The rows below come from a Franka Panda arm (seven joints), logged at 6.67 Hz.
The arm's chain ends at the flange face. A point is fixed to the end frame.
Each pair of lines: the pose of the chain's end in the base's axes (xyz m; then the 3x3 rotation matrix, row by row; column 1 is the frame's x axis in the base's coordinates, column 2 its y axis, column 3 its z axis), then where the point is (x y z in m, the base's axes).
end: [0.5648 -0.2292 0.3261], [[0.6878 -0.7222 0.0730], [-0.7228 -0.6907 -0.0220], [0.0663 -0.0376 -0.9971]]
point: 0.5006 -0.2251 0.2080
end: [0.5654 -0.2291 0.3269], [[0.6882 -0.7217 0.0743], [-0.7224 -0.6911 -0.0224], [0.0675 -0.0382 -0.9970]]
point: 0.5013 -0.2251 0.2087
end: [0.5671 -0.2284 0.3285], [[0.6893 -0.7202 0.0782], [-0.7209 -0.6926 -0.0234], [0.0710 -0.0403 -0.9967]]
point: 0.5035 -0.2246 0.2100
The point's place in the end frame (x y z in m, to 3 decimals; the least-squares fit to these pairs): -0.055 0.048 0.113
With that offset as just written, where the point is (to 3 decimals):
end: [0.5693 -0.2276 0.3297], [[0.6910 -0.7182 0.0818], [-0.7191 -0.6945 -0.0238], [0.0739 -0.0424 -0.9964]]
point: 0.506 -0.224 0.211
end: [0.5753 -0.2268 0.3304], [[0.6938 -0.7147 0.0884], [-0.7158 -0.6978 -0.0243], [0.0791 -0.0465 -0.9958]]
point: 0.513 -0.224 0.211
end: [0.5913 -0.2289 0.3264], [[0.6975 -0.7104 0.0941], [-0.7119 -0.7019 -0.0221], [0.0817 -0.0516 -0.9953]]
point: 0.529 -0.226 0.207
